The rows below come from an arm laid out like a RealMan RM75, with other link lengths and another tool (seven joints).
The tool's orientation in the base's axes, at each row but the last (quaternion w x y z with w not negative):
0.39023 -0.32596 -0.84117 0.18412
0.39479 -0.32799 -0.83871 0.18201
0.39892 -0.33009 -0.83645 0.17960
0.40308 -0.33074 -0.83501 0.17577
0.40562 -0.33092 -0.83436 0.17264
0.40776 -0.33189 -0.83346 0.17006
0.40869 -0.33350 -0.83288 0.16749
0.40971 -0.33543 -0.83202 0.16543
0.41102 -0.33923 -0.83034 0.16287
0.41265 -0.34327 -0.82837 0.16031
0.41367 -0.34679 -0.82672 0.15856
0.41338 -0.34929 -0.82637 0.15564
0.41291 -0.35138 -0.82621 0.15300
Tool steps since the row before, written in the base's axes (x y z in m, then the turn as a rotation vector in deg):
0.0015 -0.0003 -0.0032 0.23 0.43 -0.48
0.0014 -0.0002 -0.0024 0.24 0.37 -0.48
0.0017 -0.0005 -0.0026 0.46 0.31 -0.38
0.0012 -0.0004 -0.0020 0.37 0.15 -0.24
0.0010 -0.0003 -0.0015 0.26 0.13 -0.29
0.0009 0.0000 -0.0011 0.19 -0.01 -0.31
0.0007 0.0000 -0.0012 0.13 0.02 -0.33
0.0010 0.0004 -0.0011 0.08 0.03 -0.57
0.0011 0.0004 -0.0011 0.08 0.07 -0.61
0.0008 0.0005 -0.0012 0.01 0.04 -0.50
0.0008 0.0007 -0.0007 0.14 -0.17 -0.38
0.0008 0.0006 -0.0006 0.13 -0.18 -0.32
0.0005 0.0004 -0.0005 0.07 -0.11 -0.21
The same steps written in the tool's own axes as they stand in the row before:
-0.0026 0.0022 0.0009 -0.07 0.67 0.10
-0.0021 0.0018 0.0004 -0.12 0.63 0.09
-0.0026 0.0018 0.0003 -0.21 0.62 -0.14
-0.0019 0.0013 0.0003 -0.20 0.39 -0.15
-0.0015 0.0010 0.0001 -0.19 0.36 -0.03
-0.0010 0.0010 0.0000 -0.27 0.24 0.04
-0.0010 0.0010 0.0002 -0.23 0.25 0.10
-0.0008 0.0013 -0.0001 -0.34 0.37 0.28
-0.0008 0.0014 -0.0002 -0.33 0.42 0.31
-0.0007 0.0014 0.0001 -0.26 0.31 0.30
-0.0002 0.0012 -0.0002 -0.40 0.15 0.12
-0.0003 0.0011 -0.0002 -0.36 0.11 0.09
-0.0002 0.0008 -0.0001 -0.23 0.07 0.07

